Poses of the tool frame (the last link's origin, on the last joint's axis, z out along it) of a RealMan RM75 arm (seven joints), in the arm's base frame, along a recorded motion.
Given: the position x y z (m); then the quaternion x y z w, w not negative.
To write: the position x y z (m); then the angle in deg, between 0 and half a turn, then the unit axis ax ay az. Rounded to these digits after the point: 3 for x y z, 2 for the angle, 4 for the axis.
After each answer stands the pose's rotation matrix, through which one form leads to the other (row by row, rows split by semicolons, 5 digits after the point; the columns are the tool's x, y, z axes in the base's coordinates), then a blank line. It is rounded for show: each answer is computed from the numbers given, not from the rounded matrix.
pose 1, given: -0.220 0.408 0.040 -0.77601 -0.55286 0.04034 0.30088
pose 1, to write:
-0.220 0.408 0.040 144.98 -0.8137 -0.5797 0.0423
0.38544 0.83377 -0.39530; 0.88232 -0.20764 0.42237; 0.27008 -0.51158 -0.81569

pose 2, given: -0.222 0.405 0.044 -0.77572 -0.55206 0.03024 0.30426
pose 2, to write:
-0.222 0.405 0.044 144.57 -0.8143 -0.5795 0.0317
0.38863 0.83809 -0.38285; 0.87489 -0.20531 0.43865; 0.28902 -0.50543 -0.81302

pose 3, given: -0.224 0.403 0.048 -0.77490 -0.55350 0.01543 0.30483
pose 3, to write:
-0.224 0.403 0.048 144.50 -0.8136 -0.5812 0.0162
0.38679 0.84841 -0.36136; 0.86723 -0.20143 0.45535; 0.31354 -0.48951 -0.81368

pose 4, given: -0.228 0.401 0.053 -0.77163 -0.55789 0.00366 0.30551
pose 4, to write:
-0.228 0.401 0.053 144.42 -0.8104 -0.5859 0.0038
0.37749 0.85873 -0.34653; 0.86320 -0.19085 0.46740; 0.33523 -0.47556 -0.81330

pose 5, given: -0.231 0.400 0.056 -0.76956 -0.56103 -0.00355 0.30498
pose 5, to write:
-0.231 0.400 0.056 144.49 -0.8081 -0.5891 -0.0037
0.37047 0.86566 -0.33674; 0.86132 -0.18447 0.47338; 0.34767 -0.46542 -0.81395

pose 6, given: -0.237 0.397 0.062 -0.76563 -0.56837 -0.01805 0.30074
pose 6, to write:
-0.237 0.397 0.062 145.00 -0.8028 -0.5960 -0.0189
0.35326 0.88118 -0.31422; 0.85946 -0.17303 0.48103; 0.36950 -0.43999 -0.81846

